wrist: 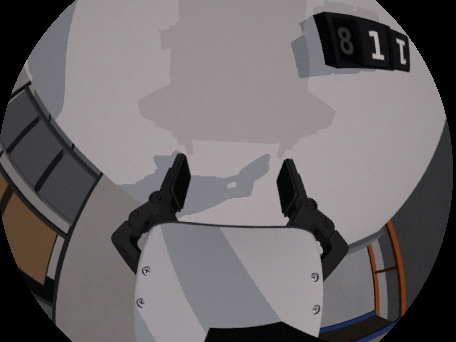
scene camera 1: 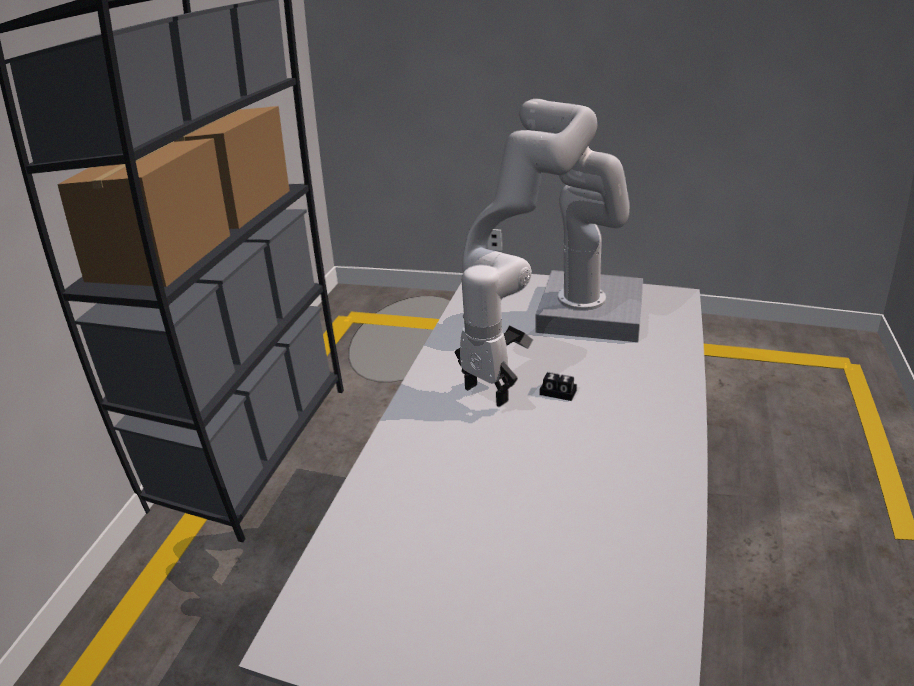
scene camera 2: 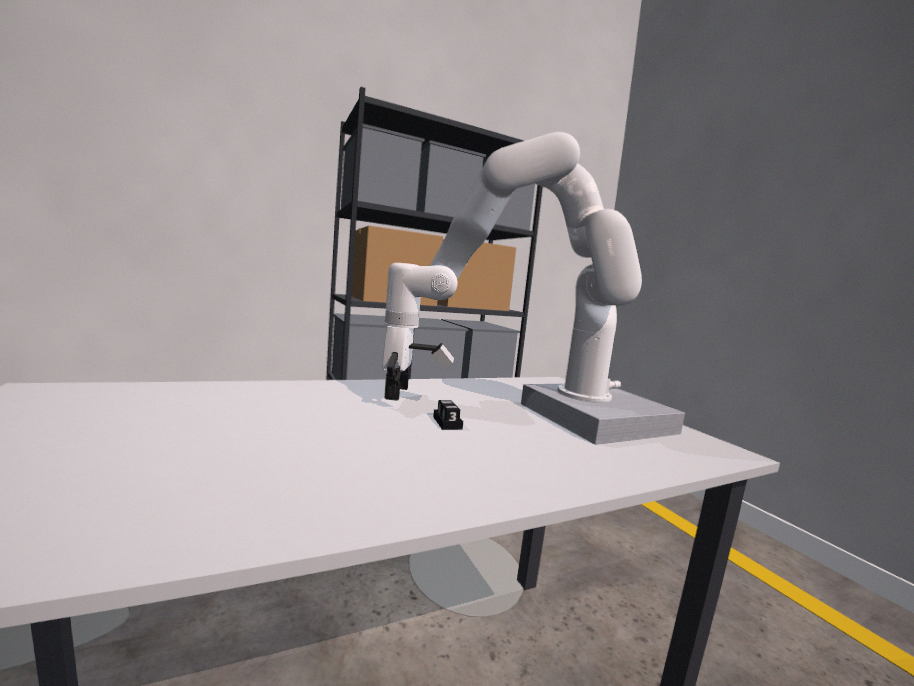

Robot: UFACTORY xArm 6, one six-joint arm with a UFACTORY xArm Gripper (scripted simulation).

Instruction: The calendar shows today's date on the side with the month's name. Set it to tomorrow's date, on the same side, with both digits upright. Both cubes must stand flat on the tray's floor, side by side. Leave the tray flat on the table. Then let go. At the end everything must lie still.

Labels:
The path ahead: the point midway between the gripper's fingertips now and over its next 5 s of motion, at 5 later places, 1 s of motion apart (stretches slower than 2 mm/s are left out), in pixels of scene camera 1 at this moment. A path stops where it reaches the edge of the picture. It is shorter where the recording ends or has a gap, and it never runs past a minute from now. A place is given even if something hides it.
The gripper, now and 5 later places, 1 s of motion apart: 486,395; 485,375; 521,361; 551,353; 551,363; 551,373

